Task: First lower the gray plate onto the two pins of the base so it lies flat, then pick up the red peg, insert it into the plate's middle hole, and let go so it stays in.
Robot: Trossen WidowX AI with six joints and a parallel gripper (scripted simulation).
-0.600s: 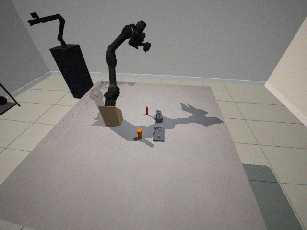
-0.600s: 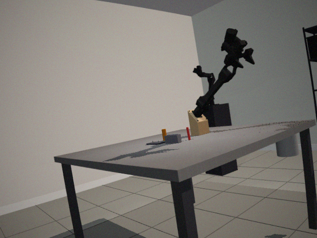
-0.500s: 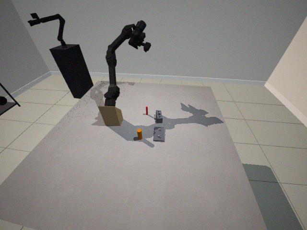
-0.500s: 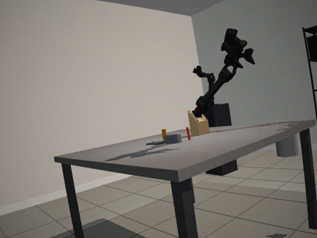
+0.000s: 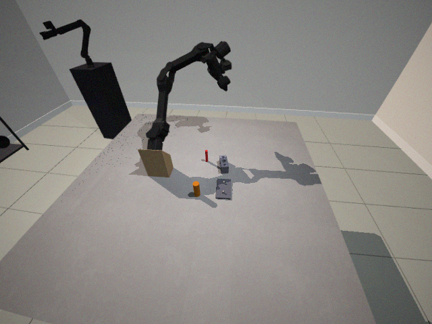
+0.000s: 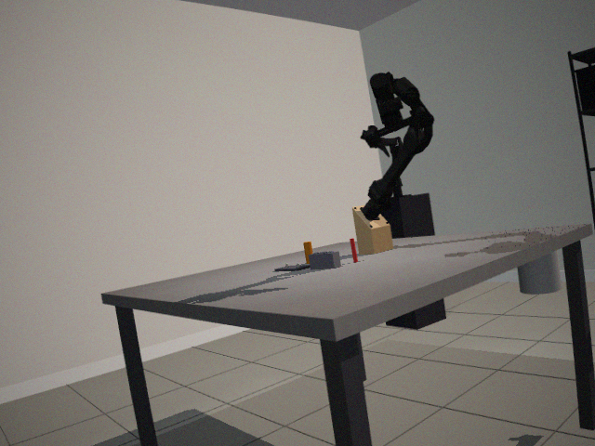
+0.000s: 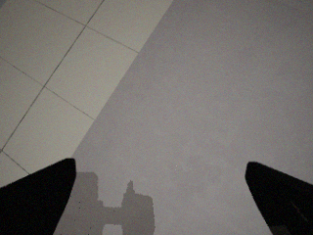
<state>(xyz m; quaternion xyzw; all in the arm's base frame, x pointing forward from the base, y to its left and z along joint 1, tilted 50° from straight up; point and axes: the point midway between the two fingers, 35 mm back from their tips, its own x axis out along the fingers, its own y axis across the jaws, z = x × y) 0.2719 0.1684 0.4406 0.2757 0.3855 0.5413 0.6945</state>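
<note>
The gray plate lies 340 mm to the right of my gripper tip, 280 mm below it and 80 mm ahead of it. Also, from my gripper tip: orange cylinder: 550 mm to the right, 280 mm below, 10 mm behind; then red peg: 310 mm to the right, 280 mm below, 30 mm behind.
</note>
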